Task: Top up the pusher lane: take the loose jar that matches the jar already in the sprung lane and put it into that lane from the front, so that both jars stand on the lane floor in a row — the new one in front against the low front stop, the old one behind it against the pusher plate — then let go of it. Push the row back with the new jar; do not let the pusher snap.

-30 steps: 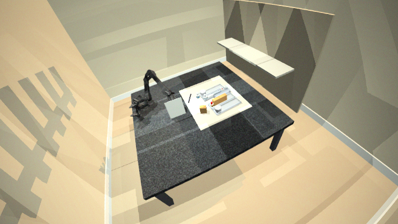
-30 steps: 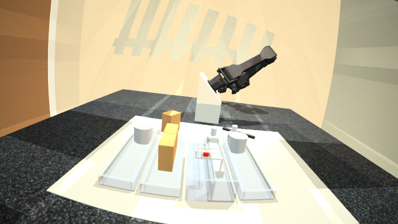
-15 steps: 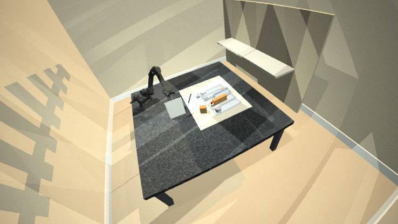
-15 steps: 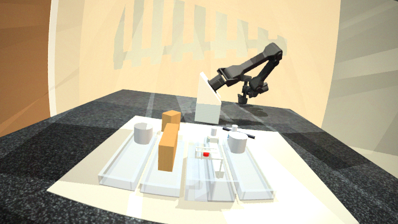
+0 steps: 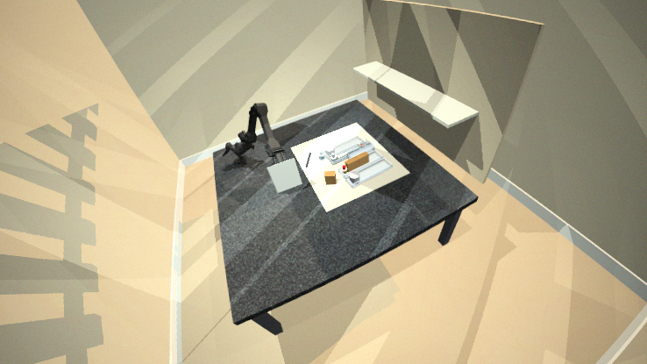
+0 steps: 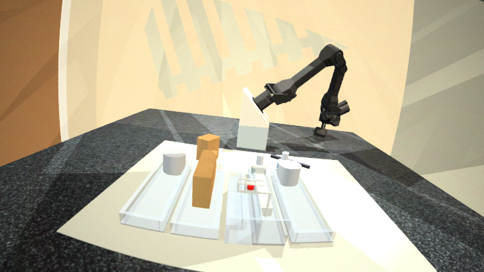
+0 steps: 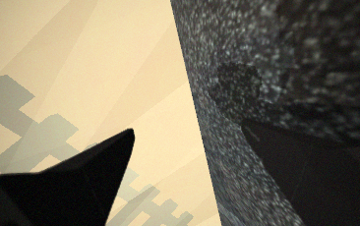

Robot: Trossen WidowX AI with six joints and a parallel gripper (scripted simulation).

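Right now my gripper tip is 500 mm short of the black rod, 270 mm to the left of it and 60 mm above it. The rest, counted from my gripper tip: sprung lane 780 mm ahead, 400 mm to the right, 50 mm below; red mark 820 mm ahead, 410 mm to the right, 10 mm above.
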